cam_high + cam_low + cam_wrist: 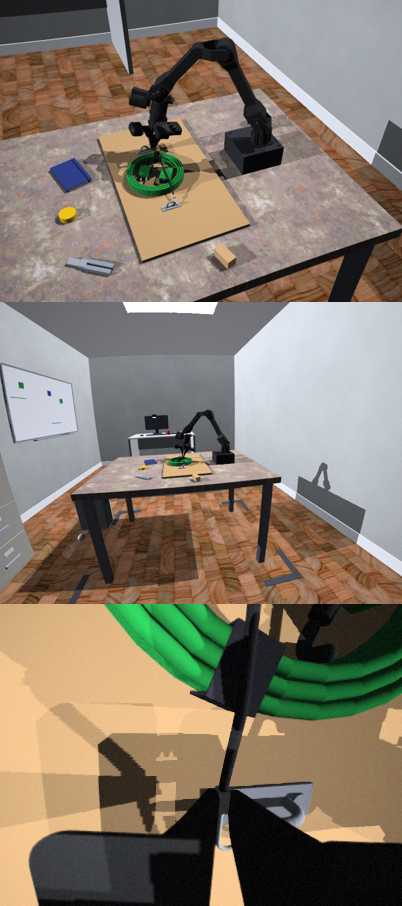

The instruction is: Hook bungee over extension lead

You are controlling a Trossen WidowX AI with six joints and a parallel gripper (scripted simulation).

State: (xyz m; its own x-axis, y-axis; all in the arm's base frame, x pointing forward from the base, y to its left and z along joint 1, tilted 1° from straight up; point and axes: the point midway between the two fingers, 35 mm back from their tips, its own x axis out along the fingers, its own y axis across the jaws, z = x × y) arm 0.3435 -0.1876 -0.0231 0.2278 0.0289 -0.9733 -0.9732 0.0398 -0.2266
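Right now the tan board is 10 mm ahead of my hand, 140 mm to the left of it and 50 mm below it. Also, from my hand: yellow disc (350 mm ahead, 190 mm to the left, 50 mm below); then grey tool (330 mm ahead, 390 mm to the left, 50 mm below); then wooden block (30 mm behind, 530 mm to the left, 50 mm below).
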